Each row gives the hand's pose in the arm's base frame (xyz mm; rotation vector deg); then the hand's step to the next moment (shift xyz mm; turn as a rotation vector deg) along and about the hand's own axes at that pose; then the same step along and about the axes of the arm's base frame.
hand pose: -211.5 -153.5 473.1 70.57 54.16 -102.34
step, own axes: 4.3 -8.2 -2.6 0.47 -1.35 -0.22
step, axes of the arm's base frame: -7.3 5.2 -3.5 -1.22 0.71 -0.30
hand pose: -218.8 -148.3 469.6 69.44 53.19 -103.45
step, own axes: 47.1 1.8 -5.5 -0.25 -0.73 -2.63
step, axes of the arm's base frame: -8.6 -5.0 -46.4 0.46 2.67 -0.40
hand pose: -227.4 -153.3 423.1 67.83 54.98 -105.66
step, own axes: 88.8 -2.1 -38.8 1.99 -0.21 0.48
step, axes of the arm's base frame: -14.1 18.7 -94.0 -0.98 -0.68 -1.67
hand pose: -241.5 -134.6 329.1 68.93 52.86 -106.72
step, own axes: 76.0 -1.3 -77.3 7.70 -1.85 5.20
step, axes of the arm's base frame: 8.1 52.5 -94.5 -6.08 -5.01 -5.26
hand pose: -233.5 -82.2 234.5 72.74 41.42 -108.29
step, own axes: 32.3 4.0 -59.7 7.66 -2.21 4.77
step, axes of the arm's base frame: 26.6 35.6 -51.5 -6.14 -4.46 -5.36
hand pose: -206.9 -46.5 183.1 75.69 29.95 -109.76
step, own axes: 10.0 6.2 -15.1 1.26 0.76 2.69
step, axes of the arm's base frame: 12.1 2.9 -14.6 -1.33 -2.76 -0.06
